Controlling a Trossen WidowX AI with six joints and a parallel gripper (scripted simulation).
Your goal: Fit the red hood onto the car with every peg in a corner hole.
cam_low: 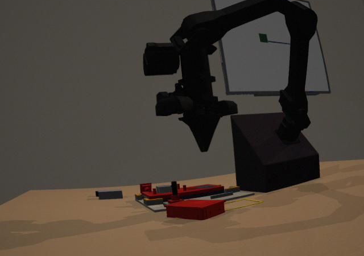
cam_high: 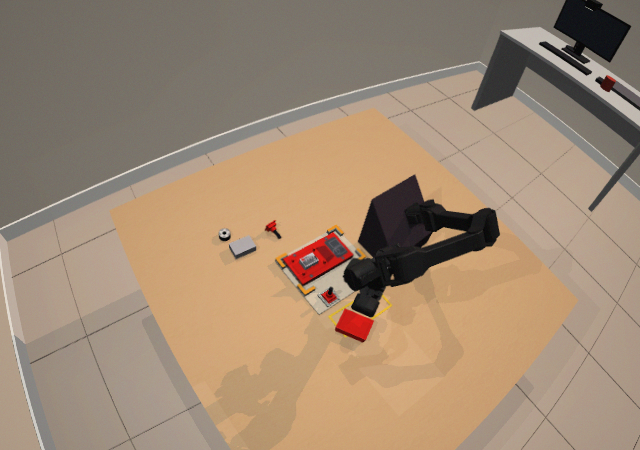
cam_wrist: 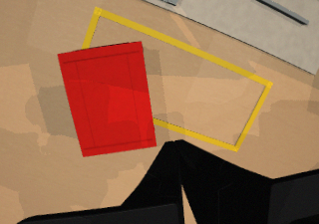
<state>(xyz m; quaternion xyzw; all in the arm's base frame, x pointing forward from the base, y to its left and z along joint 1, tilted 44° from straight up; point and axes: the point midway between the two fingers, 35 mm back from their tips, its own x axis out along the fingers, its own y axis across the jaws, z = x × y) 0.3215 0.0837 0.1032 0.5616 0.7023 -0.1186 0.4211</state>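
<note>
Now: gripper tip 11 cm above the red hood, 4 cm short of it and 2 cm to the right of it. The rest, counted from my gripper tip: grey engine block: 22 cm to the right, 10 cm below, 2 cm ahead; wheel: 47 cm to the right, 18 cm ahead, 11 cm below; grey jig plate: 20 cm to the right, 11 cm below, 2 cm behind.
</note>
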